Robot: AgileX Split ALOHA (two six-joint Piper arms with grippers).
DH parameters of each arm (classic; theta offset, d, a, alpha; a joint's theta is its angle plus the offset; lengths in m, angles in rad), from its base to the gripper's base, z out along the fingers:
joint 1: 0 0.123 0 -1.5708
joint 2: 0.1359 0 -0.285 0
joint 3: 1.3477 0 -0.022 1.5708
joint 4: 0 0.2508 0 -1.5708
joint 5: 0 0 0.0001 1.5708
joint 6: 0 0.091 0 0
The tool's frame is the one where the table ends.
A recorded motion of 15 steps. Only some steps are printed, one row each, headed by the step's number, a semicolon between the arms.
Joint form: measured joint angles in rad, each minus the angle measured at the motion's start. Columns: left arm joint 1, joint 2, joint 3, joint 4, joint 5, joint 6; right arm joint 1, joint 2, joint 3, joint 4, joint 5, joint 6.
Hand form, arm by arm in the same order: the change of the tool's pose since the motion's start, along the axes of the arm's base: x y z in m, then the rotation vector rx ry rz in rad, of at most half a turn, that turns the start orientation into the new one. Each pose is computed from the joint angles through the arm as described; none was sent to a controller.
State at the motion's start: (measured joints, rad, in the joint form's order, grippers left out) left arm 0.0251 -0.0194 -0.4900 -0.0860 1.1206 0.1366; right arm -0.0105 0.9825 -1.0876 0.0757 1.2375 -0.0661
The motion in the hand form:
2: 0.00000 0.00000 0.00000 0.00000 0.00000 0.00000; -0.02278 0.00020 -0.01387 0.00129 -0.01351 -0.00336
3: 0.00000 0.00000 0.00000 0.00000 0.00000 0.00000; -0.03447 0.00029 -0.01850 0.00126 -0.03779 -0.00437
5: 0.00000 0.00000 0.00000 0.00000 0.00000 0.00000; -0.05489 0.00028 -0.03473 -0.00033 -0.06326 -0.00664
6: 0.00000 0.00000 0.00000 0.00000 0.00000 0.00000; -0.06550 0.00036 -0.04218 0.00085 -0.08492 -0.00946
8: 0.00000 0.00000 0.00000 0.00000 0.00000 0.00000; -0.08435 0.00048 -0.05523 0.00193 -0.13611 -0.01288
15: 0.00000 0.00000 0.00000 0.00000 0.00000 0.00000; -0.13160 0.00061 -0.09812 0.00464 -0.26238 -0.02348
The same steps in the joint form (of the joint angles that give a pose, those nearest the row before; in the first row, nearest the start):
2: 0.0000 0.0000 0.0000 0.0000 0.0000 0.0000; 0.0000 -0.0969 0.1020 0.0000 -0.0189 0.0023
3: 0.0000 0.0000 0.0000 0.0000 0.0000 0.0000; 0.0001 -0.1506 0.1452 0.0000 -0.0326 0.0024
5: 0.0000 0.0000 0.0000 0.0000 0.0000 0.0000; -0.0001 -0.2499 0.2457 -0.0017 -0.0595 0.0022
6: 0.0000 0.0000 0.0000 0.0000 0.0000 0.0000; 0.0000 -0.3049 0.2930 -0.0018 -0.0735 0.0045
8: 0.0000 0.0000 0.0000 0.0000 0.0000 0.0000; -0.0002 -0.4105 0.3737 -0.0017 -0.1000 0.0061
15: 0.0000 0.0000 0.0000 0.0000 0.0000 0.0000; 0.0000 -0.7216 0.5797 -0.0055 -0.1219 0.0170

